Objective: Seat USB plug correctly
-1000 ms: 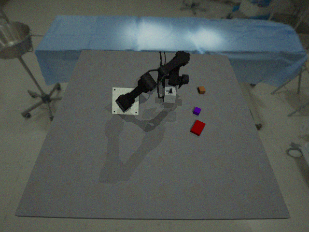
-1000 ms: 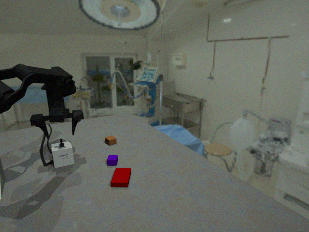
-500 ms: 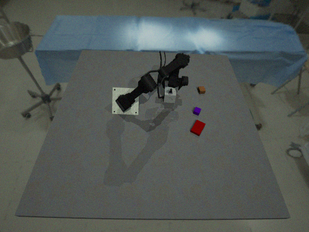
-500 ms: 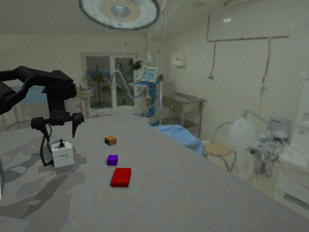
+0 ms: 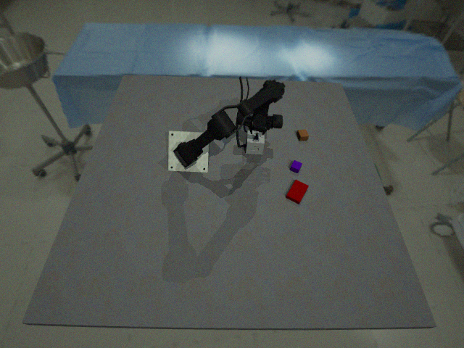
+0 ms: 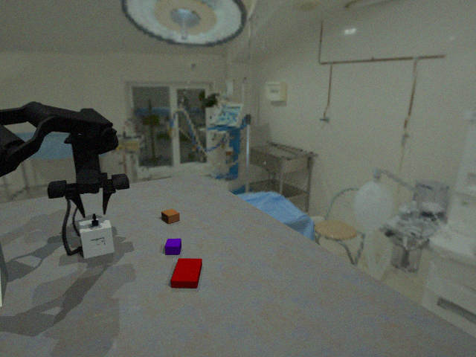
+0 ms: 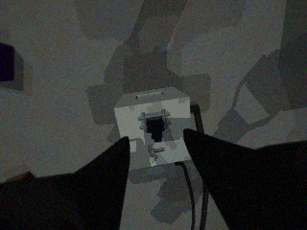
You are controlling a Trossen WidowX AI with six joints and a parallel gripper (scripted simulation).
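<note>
Right now my gripper tip is 2 cm above the dark USB plug. From my gripper tip the other things lie so: orange block (25 cm ahead, 9 cm below, 7 cm to the left); then purple cube (17 cm ahead, 12 cm to the right, 9 cm below); then USB socket (4 cm below).
</note>
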